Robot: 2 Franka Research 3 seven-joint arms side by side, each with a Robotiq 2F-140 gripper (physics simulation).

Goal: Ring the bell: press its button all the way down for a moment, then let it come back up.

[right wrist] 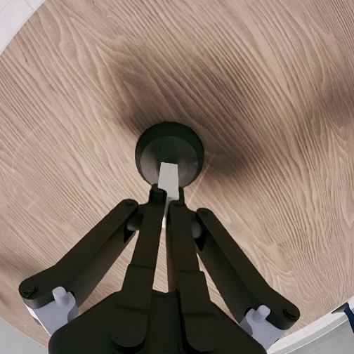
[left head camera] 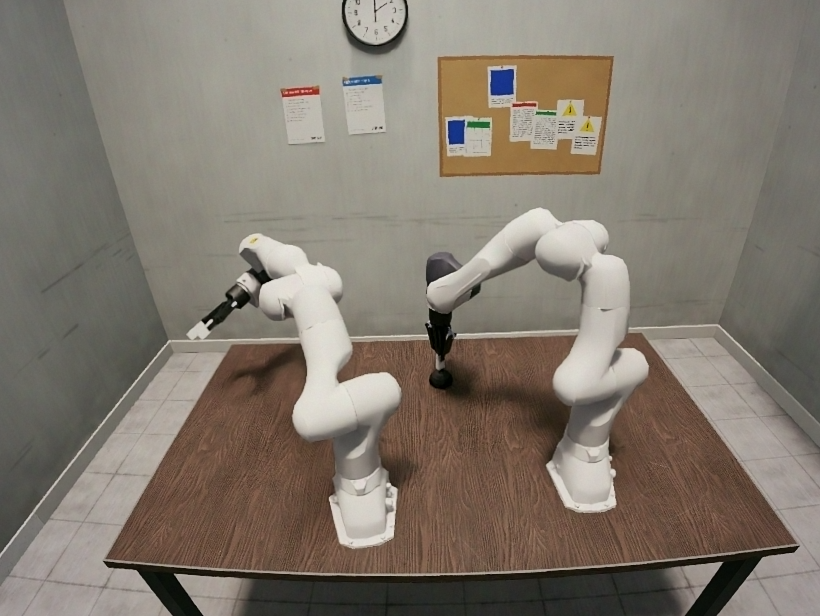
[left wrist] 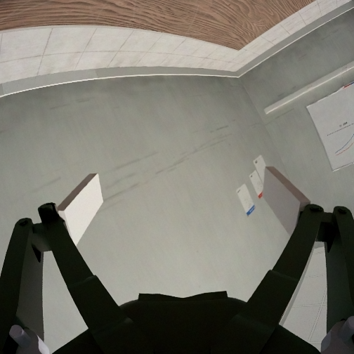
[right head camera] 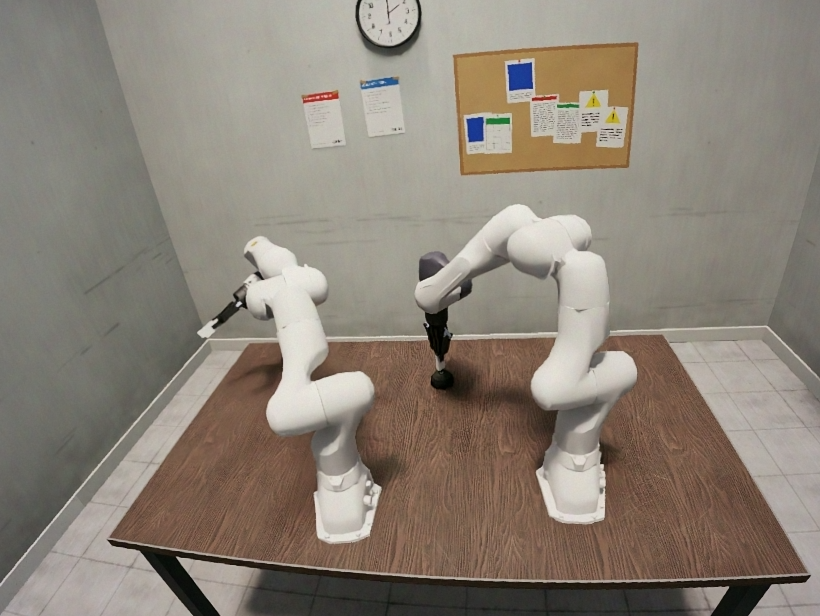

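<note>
The bell point(left head camera: 440, 380) point(right head camera: 442, 381) point(right wrist: 169, 142) is a small, round black dome standing upright on the brown wooden table point(left head camera: 477, 490) point(right head camera: 464, 490). My right gripper point(left head camera: 440, 364) point(right head camera: 440, 366) point(right wrist: 167, 175) is shut and empty, pointing straight down. Its light fingertips are at the top centre of the bell and look to be in contact with it. The button is hidden behind the fingertips, so how far down it is cannot be seen. My left gripper point(left head camera: 197, 330) point(right head camera: 207, 328) point(left wrist: 181, 184) is open and empty, raised near the table's far left corner, away from the bell.
The left arm's base point(left head camera: 363, 517) point(right head camera: 344, 513) and the right arm's base point(left head camera: 583, 480) point(right head camera: 573, 490) stand on the table nearer the camera than the bell. A grey wall point(left head camera: 371, 192) point(right head camera: 397, 192) rises behind the table.
</note>
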